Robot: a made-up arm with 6 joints. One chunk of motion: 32 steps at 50 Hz.
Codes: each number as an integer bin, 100 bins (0 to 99) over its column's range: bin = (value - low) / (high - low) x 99, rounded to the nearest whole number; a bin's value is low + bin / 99 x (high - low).
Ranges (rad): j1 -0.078..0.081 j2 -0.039..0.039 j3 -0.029..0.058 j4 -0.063..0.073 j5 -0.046..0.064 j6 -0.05..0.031
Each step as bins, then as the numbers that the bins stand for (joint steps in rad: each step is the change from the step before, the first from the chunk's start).
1 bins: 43 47 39 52 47 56
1 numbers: -0.00894 -0.00197 0.00527 0.00843 0.00622 -0.00418
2 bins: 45 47 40 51 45 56
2 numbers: -0.00573 -0.00197 0.00615 0.00706 0.00400 -0.00418
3 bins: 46 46 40 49 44 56
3 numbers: -0.00412 -0.00276 0.00615 0.00431 0.00289 -0.00418
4 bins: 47 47 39 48 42 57
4 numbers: -0.00252 -0.00197 0.00527 0.00294 0.00067 -0.00336
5 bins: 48 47 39 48 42 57
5 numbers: -0.00091 -0.00197 0.00527 0.00294 0.00067 -0.00336
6 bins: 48 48 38 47 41 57
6 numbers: -0.00091 -0.00118 0.00439 0.00157 -0.00044 -0.00336
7 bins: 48 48 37 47 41 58
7 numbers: -0.00091 -0.00118 0.00352 0.00157 -0.00044 -0.00255
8 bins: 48 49 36 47 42 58
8 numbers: -0.00091 -0.00039 0.00264 0.00157 0.00067 -0.00255
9 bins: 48 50 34 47 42 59
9 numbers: -0.00091 0.00039 0.00088 0.00157 0.00067 -0.00173
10 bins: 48 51 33 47 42 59
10 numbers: -0.00091 0.00118 0.00000 0.00157 0.00067 -0.00173
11 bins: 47 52 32 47 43 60
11 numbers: -0.00252 0.00197 -0.00088 0.00157 0.00178 -0.00091
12 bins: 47 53 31 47 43 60
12 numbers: -0.00252 0.00276 -0.00176 0.00157 0.00178 -0.00091
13 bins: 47 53 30 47 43 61
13 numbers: -0.00252 0.00276 -0.00264 0.00157 0.00178 -0.00009
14 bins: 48 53 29 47 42 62
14 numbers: -0.00091 0.00276 -0.00352 0.00157 0.00067 0.00073
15 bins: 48 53 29 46 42 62
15 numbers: -0.00091 0.00276 -0.00352 0.00019 0.00067 0.00073
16 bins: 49 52 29 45 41 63
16 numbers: 0.00070 0.00197 -0.00352 -0.00118 -0.00044 0.00155
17 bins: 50 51 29 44 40 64
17 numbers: 0.00230 0.00118 -0.00352 -0.00256 -0.00156 0.00236
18 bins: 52 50 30 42 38 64
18 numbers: 0.00552 0.00039 -0.00264 -0.00530 -0.00378 0.00236
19 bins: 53 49 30 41 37 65
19 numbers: 0.00712 -0.00039 -0.00264 -0.00668 -0.00489 0.00318
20 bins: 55 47 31 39 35 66
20 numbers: 0.01033 -0.00197 -0.00176 -0.00942 -0.00711 0.00400
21 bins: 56 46 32 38 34 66
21 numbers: 0.01194 -0.00276 -0.00088 -0.01080 -0.00822 0.00400
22 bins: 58 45 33 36 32 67
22 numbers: 0.01515 -0.00355 0.00000 -0.01355 -0.01044 0.00482
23 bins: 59 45 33 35 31 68
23 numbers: 0.01676 -0.00355 0.00000 -0.01492 -0.01156 0.00564
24 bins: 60 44 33 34 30 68
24 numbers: 0.01836 -0.00433 0.00000 -0.01629 -0.01267 0.00564
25 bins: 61 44 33 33 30 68
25 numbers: 0.01997 -0.00433 0.00000 -0.01767 -0.01267 0.00564
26 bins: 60 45 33 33 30 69
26 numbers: 0.01836 -0.00355 0.00000 -0.01767 -0.01267 0.00645
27 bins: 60 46 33 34 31 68
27 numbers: 0.01836 -0.00276 0.00000 -0.01629 -0.01156 0.00564
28 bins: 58 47 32 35 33 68
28 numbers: 0.01515 -0.00197 -0.00088 -0.01492 -0.00933 0.00564
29 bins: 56 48 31 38 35 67
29 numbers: 0.01194 -0.00118 -0.00176 -0.01080 -0.00711 0.00482
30 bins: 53 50 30 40 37 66
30 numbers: 0.00712 0.00039 -0.00264 -0.00805 -0.00489 0.00400
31 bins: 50 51 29 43 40 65
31 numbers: 0.00230 0.00118 -0.00352 -0.00393 -0.00156 0.00318
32 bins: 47 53 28 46 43 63
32 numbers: -0.00252 0.00276 -0.00439 0.00019 0.00178 0.00155
